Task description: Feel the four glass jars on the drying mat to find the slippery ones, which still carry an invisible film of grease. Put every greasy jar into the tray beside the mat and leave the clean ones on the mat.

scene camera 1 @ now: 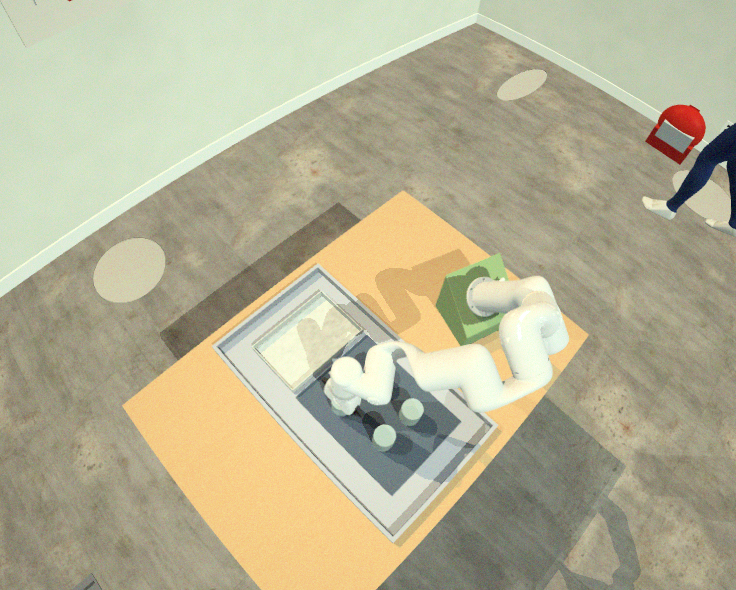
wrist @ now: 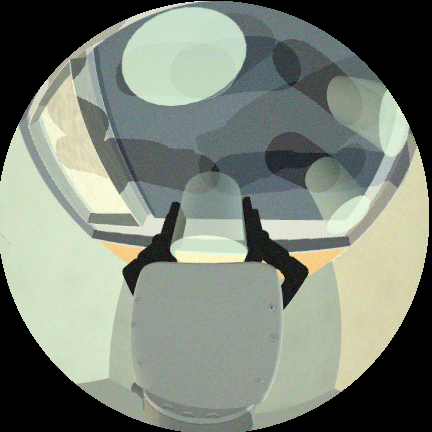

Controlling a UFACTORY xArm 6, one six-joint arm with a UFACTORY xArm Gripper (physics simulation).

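Places are measured from the arm's base along level axes (x right, y ahead, z up), in metres.
Where they show: gripper, fingertip midpoint: (wrist: 211,208); arm's base at its link origin: (scene camera 1: 483,296).
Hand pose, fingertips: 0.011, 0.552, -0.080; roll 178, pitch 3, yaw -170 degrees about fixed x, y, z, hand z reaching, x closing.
Each offset is from my fingertips to the centre of the thing, as dx, dy, dz. Level surfaces: height alone.
My gripper (scene camera 1: 344,399) (wrist: 211,208) is shut on a pale green glass jar @[+0.000, -0.002, +0.017] (wrist: 212,217), upright between both fingers and seemingly a little above the dark drying mat @[dz -0.049] (scene camera 1: 393,470) (wrist: 165,122). In the scene view the hand hides most of that jar. Two more jars, one @[-0.152, -0.039, -0.012] (scene camera 1: 384,436) (wrist: 340,200) nearer and one @[-0.141, -0.151, -0.012] (scene camera 1: 411,411) (wrist: 372,112) farther back, stand on the mat, right of the gripper in the wrist view. Another jar @[+0.019, -0.134, -0.012] (wrist: 184,55) stands at the top of the wrist view; the arm hides it in the scene view. The cream tray @[+0.247, -0.045, -0.037] (scene camera 1: 274,371) (wrist: 119,190) lies beside the mat.
A grey raised border (scene camera 1: 344,476) surrounds the mat and tray on the orange table @[dz -0.054] (scene camera 1: 184,430). The arm's green base (scene camera 1: 451,307) stands at the table's right side. A person's legs (scene camera 1: 700,172) and a red bin (scene camera 1: 681,122) are at the far right, off the table.
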